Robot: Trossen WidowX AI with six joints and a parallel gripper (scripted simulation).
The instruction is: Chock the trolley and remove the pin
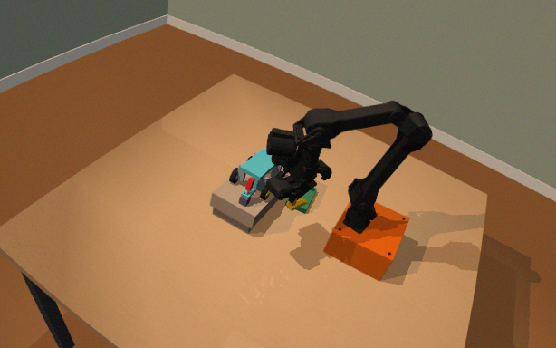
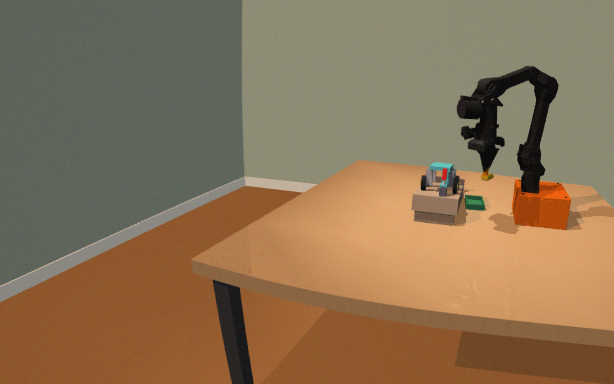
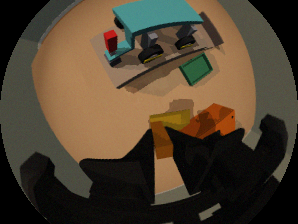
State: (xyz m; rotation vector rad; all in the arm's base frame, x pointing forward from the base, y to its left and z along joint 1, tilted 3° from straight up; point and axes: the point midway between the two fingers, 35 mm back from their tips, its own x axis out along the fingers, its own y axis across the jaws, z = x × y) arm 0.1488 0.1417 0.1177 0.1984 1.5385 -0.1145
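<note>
My gripper tip is 20 mm to the left of the yellow chock and 10 mm above it. The rest, counted from my gripper tip: teal-topped trolley: 170 mm ahead, 70 mm to the right, 60 mm below; red-headed stop pin: 130 mm ahead, 50 mm below, 30 mm to the left; ramp block: 170 mm ahead, 130 mm below, 80 mm to the right.
</note>
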